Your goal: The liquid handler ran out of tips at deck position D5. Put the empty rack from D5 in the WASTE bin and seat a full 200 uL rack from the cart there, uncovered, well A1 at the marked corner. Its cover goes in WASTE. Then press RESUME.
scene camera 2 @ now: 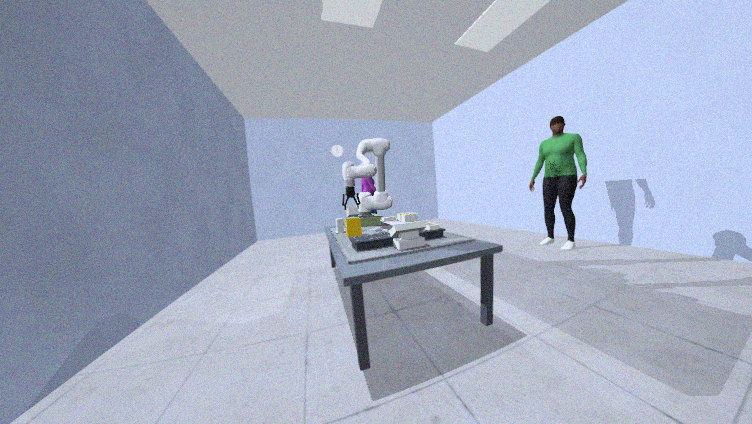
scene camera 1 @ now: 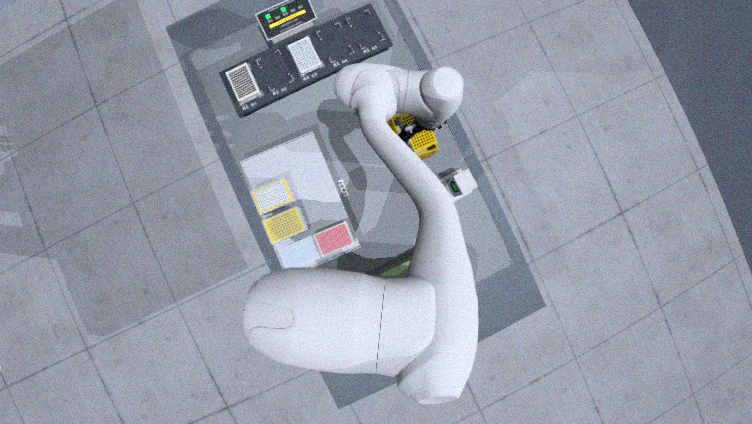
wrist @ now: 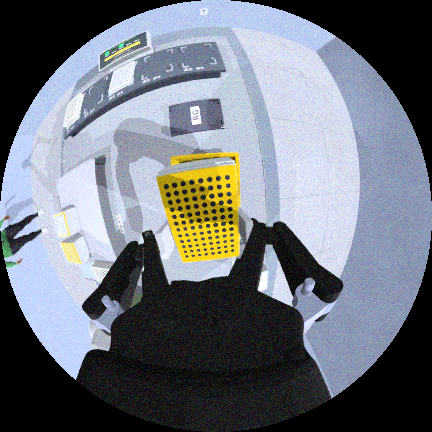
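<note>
My gripper is shut on the empty yellow tip rack. Its holes are dark and bare. The rack hangs tilted over the yellow WASTE bin, which it mostly hides in the wrist view. The black deck lies at the table's far end, and its right-end position is bare. The cart tray holds a white-topped yellow rack, a yellow rack, a red rack and a pale covered rack. The RESUME button box sits right of the arm.
Two racks stand on the deck's left half. A status panel stands behind the deck. A black pad marked RG lies beyond the bin. A person in green stands off to the right of the table.
</note>
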